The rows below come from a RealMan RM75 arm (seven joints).
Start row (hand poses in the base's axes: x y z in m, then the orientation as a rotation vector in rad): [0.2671 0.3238 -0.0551 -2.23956 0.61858 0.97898]
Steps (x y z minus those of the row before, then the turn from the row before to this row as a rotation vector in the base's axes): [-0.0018 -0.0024 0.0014 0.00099 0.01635 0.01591]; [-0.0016 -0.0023 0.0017 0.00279 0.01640 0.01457]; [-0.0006 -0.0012 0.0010 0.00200 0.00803 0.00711]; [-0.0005 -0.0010 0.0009 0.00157 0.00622 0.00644]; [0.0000 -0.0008 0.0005 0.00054 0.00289 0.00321]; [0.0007 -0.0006 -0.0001 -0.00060 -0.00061 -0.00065]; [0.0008 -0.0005 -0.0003 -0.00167 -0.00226 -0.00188]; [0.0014 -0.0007 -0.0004 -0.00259 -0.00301 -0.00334]
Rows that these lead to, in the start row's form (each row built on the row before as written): [0.2653 0.3214 -0.0537 -2.24089 0.60819 1.00618]; [0.2637 0.3191 -0.0520 -2.23971 0.59801 1.03295]; [0.2631 0.3179 -0.0510 -2.23848 0.59261 1.04609]; [0.2626 0.3169 -0.0501 -2.23795 0.58740 1.05673]; [0.2626 0.3161 -0.0496 -2.23797 0.58487 1.06177]; [0.2633 0.3155 -0.0497 -2.23840 0.58569 1.06069]; [0.2641 0.3150 -0.0500 -2.23979 0.58782 1.05698]; [0.2655 0.3143 -0.0504 -2.24151 0.59178 1.05159]
